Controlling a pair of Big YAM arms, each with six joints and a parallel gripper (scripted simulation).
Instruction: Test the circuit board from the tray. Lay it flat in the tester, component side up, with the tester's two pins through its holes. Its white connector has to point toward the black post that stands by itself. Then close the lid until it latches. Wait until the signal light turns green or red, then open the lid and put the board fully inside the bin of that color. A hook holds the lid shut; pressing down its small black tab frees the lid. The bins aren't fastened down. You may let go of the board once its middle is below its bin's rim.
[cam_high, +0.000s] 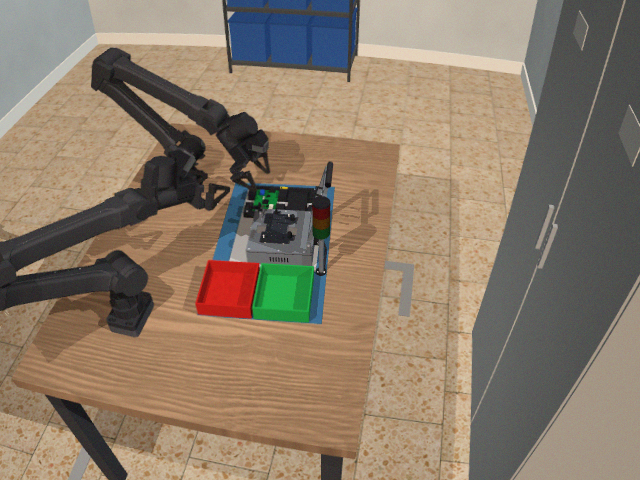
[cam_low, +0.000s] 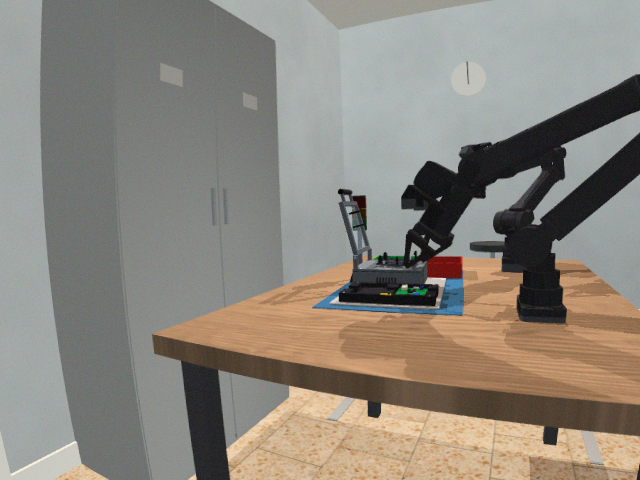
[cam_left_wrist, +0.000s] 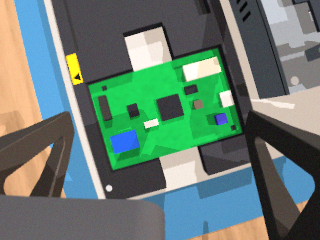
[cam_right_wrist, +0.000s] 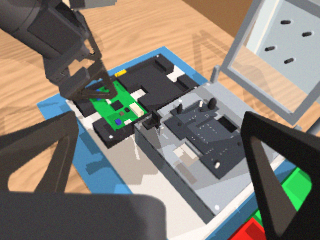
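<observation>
My left gripper is now 80 mm above the green circuit board, 10 mm to the left of it and 10 mm short of it. Also, from my left hand: red bin: 380 mm to the right, 80 mm below, 20 mm behind; then black hook: 120 mm to the right, 10 mm below, 10 mm ahead; then clear lid: 200 mm ahead, 170 mm to the right, 90 mm above.
</observation>
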